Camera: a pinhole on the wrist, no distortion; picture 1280 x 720 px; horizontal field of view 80.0 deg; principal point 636.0 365.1 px. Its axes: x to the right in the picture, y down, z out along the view. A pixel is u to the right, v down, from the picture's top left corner.
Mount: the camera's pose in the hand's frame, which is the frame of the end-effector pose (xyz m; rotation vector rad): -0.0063 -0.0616 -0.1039 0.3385 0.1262 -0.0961
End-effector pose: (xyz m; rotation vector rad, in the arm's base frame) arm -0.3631 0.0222 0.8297 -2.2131 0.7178 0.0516
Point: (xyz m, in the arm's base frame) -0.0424 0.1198 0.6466
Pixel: 1094 611
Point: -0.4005 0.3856 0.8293
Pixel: 112 339
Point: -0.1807 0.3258 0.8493
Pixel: 590 205
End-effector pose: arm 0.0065 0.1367 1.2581 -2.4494 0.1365 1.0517
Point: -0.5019 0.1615 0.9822
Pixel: outside the picture
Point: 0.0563 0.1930 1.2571
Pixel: 897 649
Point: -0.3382 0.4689 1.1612
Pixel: 342 456
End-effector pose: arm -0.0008 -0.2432 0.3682 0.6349 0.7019 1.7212
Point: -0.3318 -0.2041 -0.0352
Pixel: behind the camera
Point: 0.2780 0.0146 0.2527
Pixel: 989 70
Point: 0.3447 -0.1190 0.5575
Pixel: 619 554
